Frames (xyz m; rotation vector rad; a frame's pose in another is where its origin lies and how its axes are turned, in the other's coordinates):
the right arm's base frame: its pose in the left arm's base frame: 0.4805 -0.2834 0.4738 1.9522 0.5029 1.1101
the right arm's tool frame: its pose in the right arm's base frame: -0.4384 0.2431 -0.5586 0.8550 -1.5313 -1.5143
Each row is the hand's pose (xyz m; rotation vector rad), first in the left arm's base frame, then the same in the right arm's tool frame.
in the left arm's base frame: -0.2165 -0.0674 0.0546 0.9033 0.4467 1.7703
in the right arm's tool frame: 0.6008 -0.0487 -0.3009 -2.0180 1.5231 1.8273
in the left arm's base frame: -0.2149 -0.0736 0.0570 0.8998 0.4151 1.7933
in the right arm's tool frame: 0.5971 -0.0451 -0.2965 2.0069 -1.5367 -1.8568
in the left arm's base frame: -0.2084 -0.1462 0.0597 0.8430 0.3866 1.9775
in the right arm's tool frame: 0.5802 -0.0080 -0.2360 1.8825 -1.5709 -1.6971
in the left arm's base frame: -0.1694 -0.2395 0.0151 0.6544 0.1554 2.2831
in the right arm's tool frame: 0.6014 0.0759 -0.1673 1.5816 -1.4579 -1.5143
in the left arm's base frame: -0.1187 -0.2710 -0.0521 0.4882 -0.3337 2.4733
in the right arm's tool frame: 0.6546 0.1475 -0.1560 1.1547 -1.2434 -1.5023
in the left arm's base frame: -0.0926 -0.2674 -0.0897 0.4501 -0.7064 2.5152
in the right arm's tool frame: 0.6886 0.1762 -0.1673 0.8486 -1.1236 -1.5388
